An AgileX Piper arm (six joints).
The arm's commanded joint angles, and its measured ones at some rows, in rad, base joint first. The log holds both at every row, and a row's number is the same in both.
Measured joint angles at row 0:
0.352 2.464 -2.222 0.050 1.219 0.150
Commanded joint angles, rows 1 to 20:
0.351 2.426 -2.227 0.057 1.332 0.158
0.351 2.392 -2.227 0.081 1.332 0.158
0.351 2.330 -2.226 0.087 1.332 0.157
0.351 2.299 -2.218 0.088 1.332 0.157
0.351 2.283 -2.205 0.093 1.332 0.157
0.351 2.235 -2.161 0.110 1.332 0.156
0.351 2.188 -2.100 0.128 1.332 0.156
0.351 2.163 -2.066 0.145 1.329 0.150
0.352 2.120 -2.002 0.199 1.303 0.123
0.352 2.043 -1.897 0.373 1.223 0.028
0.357 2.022 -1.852 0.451 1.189 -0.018
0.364 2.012 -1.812 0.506 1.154 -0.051
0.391 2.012 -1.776 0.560 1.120 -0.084
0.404 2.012 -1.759 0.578 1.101 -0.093
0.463 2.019 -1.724 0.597 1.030 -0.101
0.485 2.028 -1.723 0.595 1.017 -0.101
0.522 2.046 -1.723 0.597 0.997 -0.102
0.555 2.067 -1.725 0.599 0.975 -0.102
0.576 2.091 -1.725 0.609 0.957 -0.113
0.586 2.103 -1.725 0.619 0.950 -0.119
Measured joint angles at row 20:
0.572 2.082 -1.731 0.601 0.973 -0.095
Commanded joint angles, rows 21 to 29:
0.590 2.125 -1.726 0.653 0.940 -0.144
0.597 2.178 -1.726 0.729 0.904 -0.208
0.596 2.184 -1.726 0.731 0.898 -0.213
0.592 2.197 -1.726 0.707 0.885 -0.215
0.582 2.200 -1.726 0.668 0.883 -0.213
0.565 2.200 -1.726 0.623 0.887 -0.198
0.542 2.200 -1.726 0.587 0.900 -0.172
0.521 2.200 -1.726 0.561 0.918 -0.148
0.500 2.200 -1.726 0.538 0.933 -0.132
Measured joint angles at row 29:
0.530 2.201 -1.729 0.576 0.908 -0.161
